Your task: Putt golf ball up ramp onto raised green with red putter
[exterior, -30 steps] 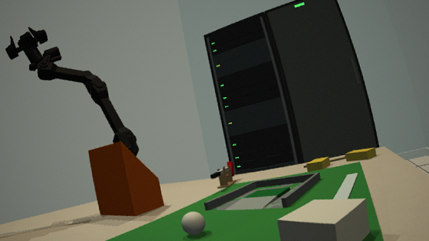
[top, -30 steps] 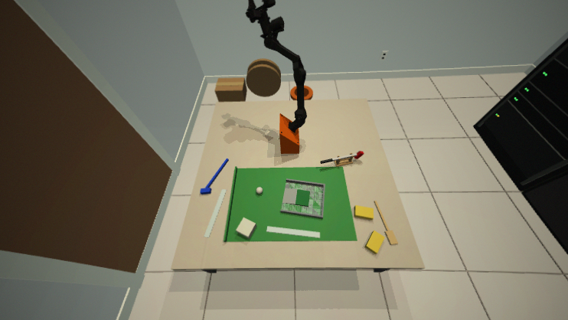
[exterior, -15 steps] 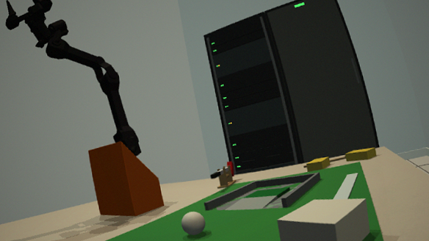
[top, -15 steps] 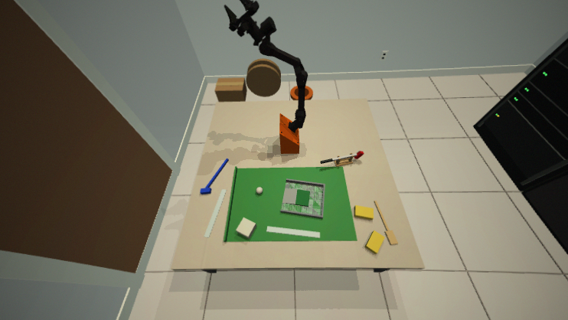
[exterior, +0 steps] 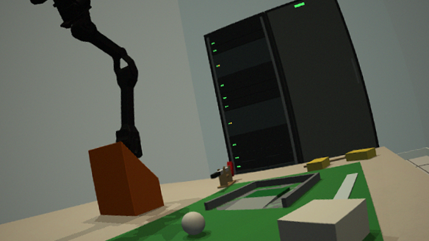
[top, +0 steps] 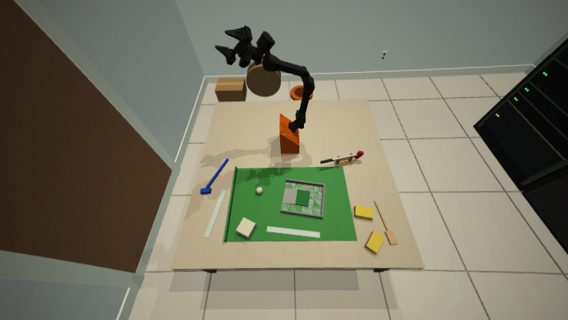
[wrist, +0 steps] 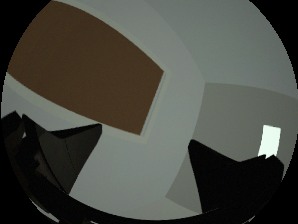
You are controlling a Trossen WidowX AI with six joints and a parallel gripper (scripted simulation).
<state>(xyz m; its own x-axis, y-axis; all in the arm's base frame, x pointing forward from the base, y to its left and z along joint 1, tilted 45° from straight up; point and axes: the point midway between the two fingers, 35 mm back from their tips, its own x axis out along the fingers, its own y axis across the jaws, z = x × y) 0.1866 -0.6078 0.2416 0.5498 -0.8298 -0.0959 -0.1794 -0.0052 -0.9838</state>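
Now: the wooden stand 740 mm below my gripper tip, 660 mm to the left of it and 30 mm ahead of it. Also, from my gripper tip: blue putter (760 mm below, 240 mm ahead, 180 mm to the right); then white golf ball (750 mm below, 310 mm ahead, 130 mm to the left); then white cube (750 mm below, 550 mm ahead, 100 mm to the left).
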